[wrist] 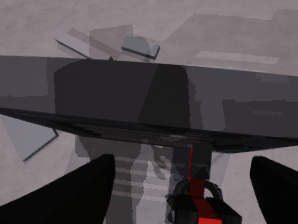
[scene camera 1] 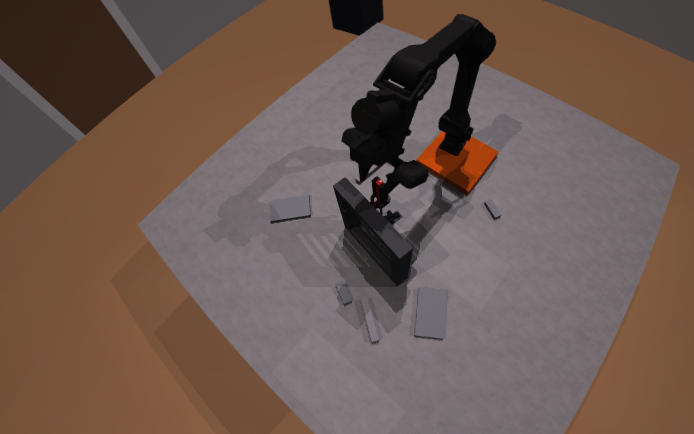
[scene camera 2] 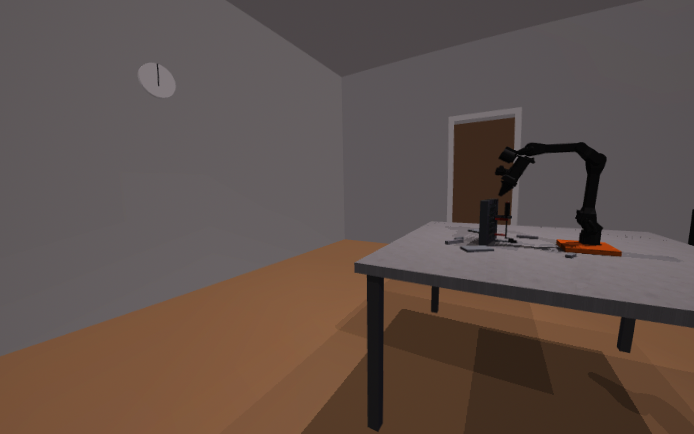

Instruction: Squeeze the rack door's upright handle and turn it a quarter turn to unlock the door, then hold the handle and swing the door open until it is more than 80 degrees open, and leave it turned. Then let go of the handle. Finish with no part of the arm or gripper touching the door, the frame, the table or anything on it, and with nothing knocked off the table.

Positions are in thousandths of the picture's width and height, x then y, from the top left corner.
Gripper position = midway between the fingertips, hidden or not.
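Note:
A dark grey rack (scene camera 1: 505, 462) stands in the scene; the wrist view has the rack (wrist: 827, 471) too, and it appears again (scene camera 2: 698, 471). The gripper (scene camera 1: 537, 437), which the wrist view also shows (wrist: 612, 739), is open and holds nothing.

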